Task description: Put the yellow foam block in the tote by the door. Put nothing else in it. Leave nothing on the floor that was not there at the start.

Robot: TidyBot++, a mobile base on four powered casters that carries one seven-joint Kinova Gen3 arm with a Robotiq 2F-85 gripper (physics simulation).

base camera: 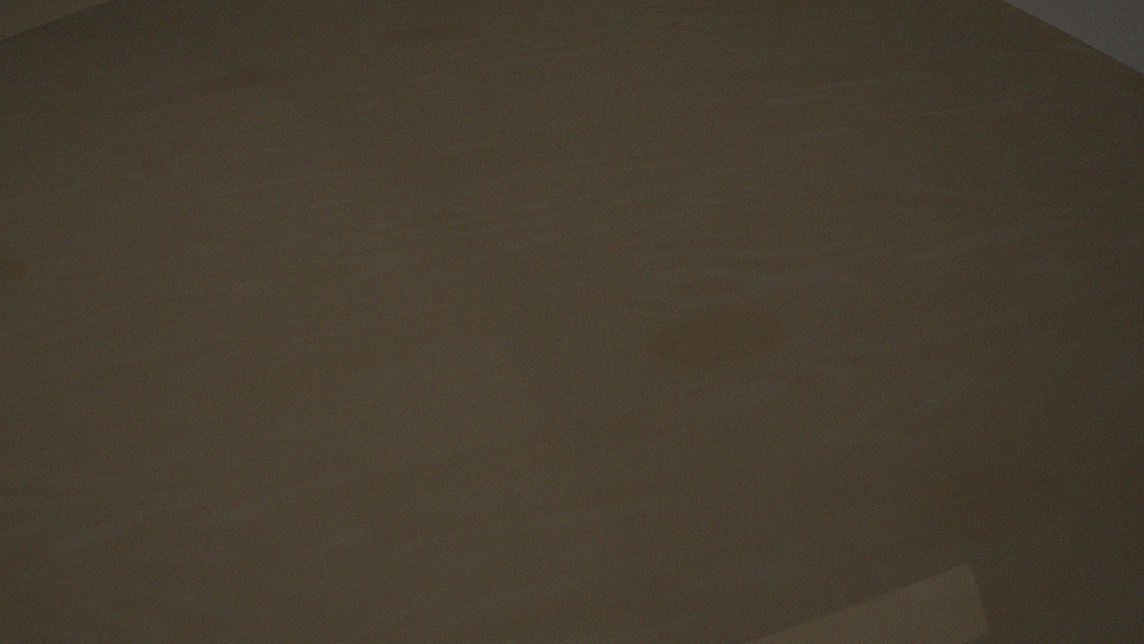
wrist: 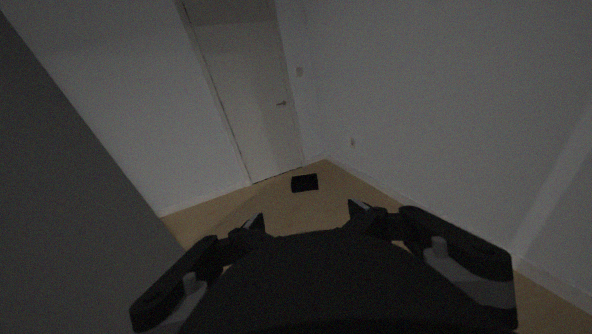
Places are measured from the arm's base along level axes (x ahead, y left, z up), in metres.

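Where they show: gripper, fingertip midpoint: (wrist: 306, 215).
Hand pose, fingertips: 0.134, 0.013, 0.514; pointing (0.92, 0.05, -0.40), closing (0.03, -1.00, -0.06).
Observation:
After its pixels a point has its place, as x, y, z.
A small black box-like thing (wrist: 304, 183) @[1.676, 0.076, -0.401] stands on the floor in front of the door (wrist: 250, 100) @[1.998, 0.497, 0.639] in the wrist view; it may be the tote, but its inside is too dark to tell. My gripper (wrist: 306, 215) @[0.134, 0.013, 0.514] is open, with its two fingers wide apart and no object between them. The black thing shows beyond the fingertips, far off. The yellow foam block does not show in either view.
In the wrist view, white walls (wrist: 440, 90) @[0.932, -0.778, 0.471] meet in a corner right of the door, and a dark grey surface (wrist: 65, 200) @[0.501, 0.910, 0.445] rises close at the left. The base camera shows wooden floor (base camera: 480, 320) @[0.459, 0.094, -0.396] with a lighter patch (base camera: 904, 612) @[0.250, -0.167, -0.396] at the bottom.

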